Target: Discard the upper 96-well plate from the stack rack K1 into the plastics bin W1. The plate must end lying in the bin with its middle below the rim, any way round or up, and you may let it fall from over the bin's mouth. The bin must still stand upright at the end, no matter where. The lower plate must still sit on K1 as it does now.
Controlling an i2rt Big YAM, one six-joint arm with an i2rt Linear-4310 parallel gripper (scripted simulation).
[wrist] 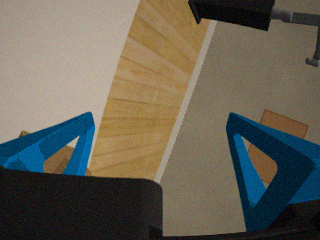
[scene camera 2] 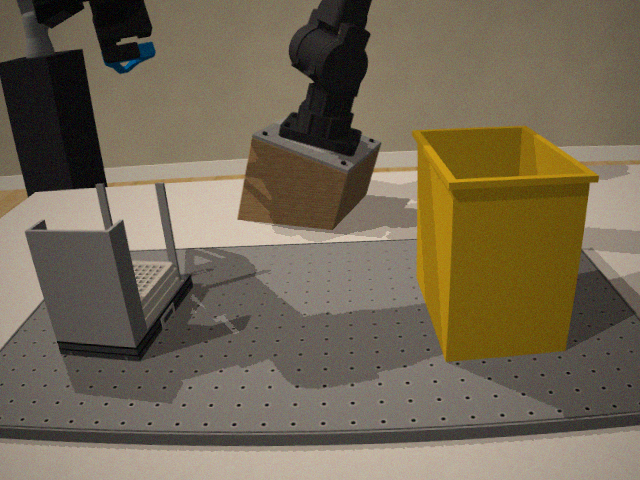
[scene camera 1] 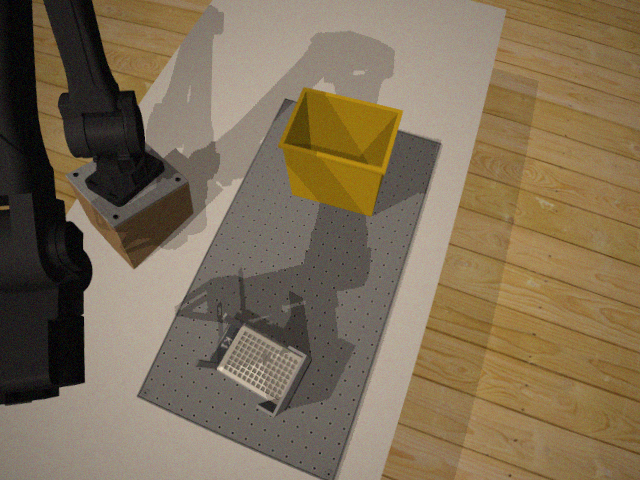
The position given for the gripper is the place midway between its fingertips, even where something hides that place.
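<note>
Gripper (scene camera 2: 115, 43), also (wrist: 160, 119). Yellow bin W1 (scene camera 1: 333, 124), also (scene camera 2: 497, 258); out of frame in the wrist view.
</note>
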